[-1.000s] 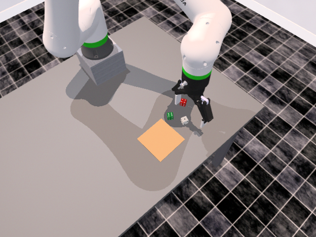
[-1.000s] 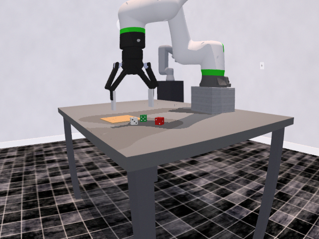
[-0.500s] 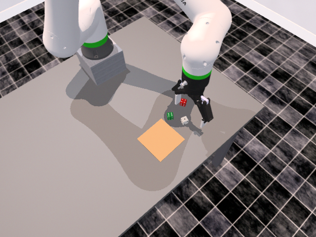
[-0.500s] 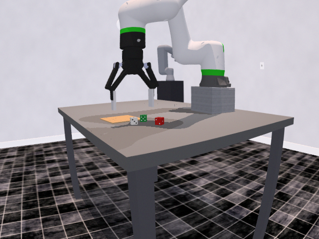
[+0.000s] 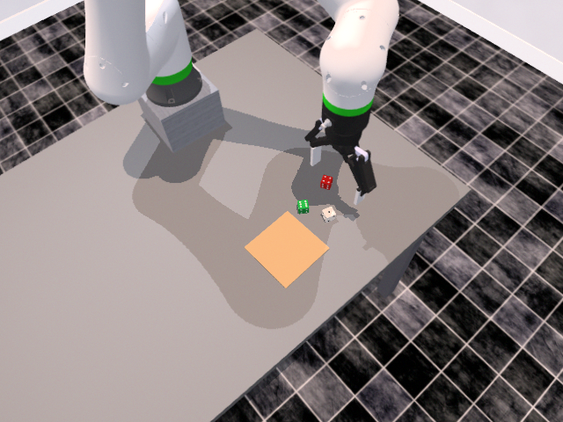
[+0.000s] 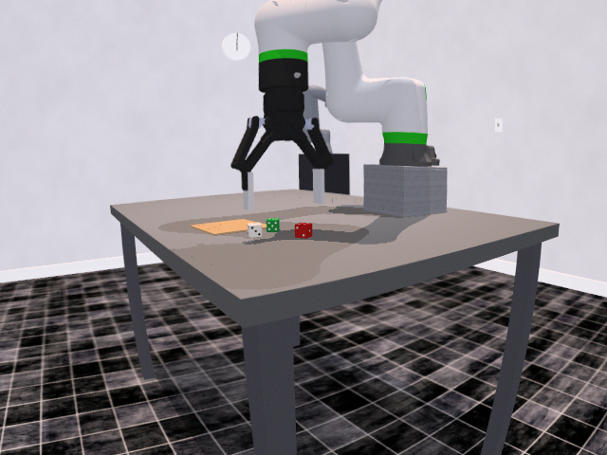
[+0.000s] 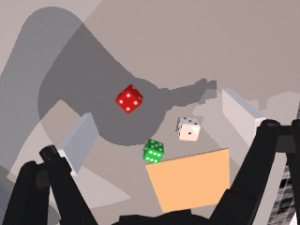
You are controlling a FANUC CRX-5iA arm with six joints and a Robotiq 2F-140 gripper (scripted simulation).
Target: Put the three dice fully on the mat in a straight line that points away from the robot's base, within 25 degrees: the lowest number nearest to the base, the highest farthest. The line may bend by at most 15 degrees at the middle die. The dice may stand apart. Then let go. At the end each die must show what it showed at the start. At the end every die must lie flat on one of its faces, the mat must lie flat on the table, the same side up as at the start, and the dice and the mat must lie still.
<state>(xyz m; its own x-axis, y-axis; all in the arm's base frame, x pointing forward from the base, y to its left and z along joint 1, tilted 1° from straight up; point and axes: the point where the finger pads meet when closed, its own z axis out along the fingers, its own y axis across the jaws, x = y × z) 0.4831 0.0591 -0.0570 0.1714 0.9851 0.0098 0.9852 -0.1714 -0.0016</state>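
Now: hand 3 cm short of the white die, 6 cm to the left of it and 6 cm above it. Round my hand: red die 3 cm behind, 1 cm to the left, 6 cm below; green die 4 cm behind, 8 cm to the right, 6 cm below; mat 19 cm to the right, 7 cm below.
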